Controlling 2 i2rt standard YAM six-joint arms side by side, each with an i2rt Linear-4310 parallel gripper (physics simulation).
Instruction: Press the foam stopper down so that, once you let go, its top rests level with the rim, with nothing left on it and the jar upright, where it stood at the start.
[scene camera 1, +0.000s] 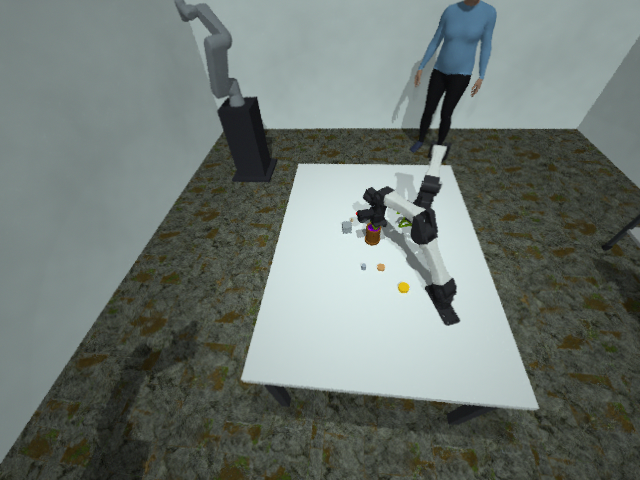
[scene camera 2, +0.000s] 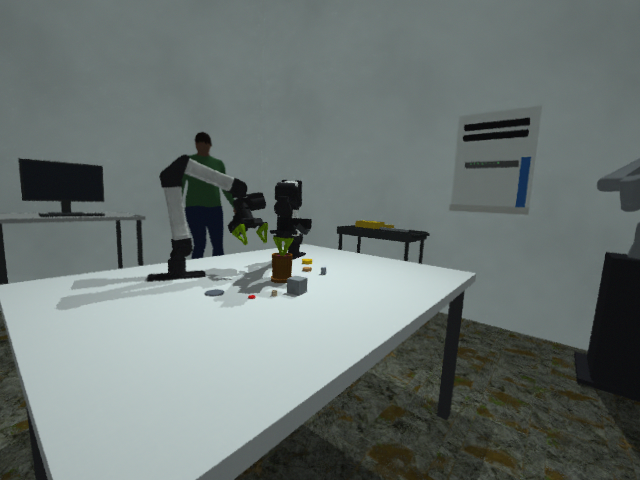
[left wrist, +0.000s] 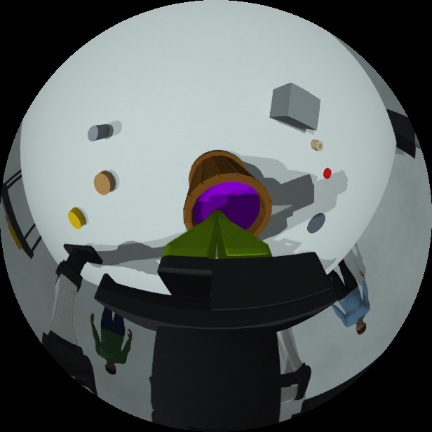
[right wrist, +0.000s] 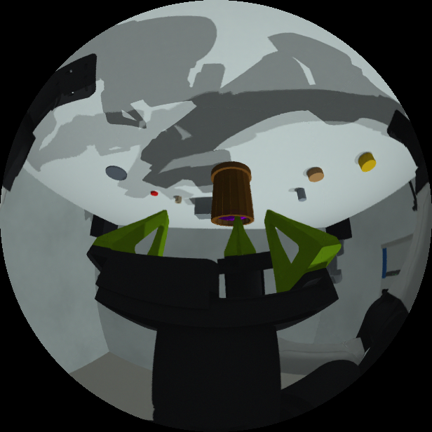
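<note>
The brown ribbed jar (scene camera 1: 372, 236) (scene camera 2: 281, 267) (left wrist: 217, 167) (right wrist: 232, 192) stands upright on the table. The purple foam stopper (scene camera 1: 373, 227) (left wrist: 230, 197) (right wrist: 228, 218) is inside its mouth; in the left wrist view its top looks at or slightly below the rim, but the exact level is hard to tell. My left gripper (scene camera 2: 282, 253) (left wrist: 216, 215) is shut with nothing between its green fingers, its tips at the stopper's top, seemingly touching it. My right gripper (scene camera 2: 254, 237) (right wrist: 216, 214) is open and empty, raised above the table, to the left of the jar in scene camera 2.
A grey block (scene camera 1: 346, 227) (scene camera 2: 296, 285) (left wrist: 295, 106), a beige piece (left wrist: 317, 145), a red disc (left wrist: 327, 173) and a dark disc (scene camera 2: 214, 292) lie near the jar. A small grey cylinder (left wrist: 100, 132), an orange disc (left wrist: 104, 182) and a yellow disc (scene camera 1: 403, 287) (left wrist: 77, 218) lie on its other side.
</note>
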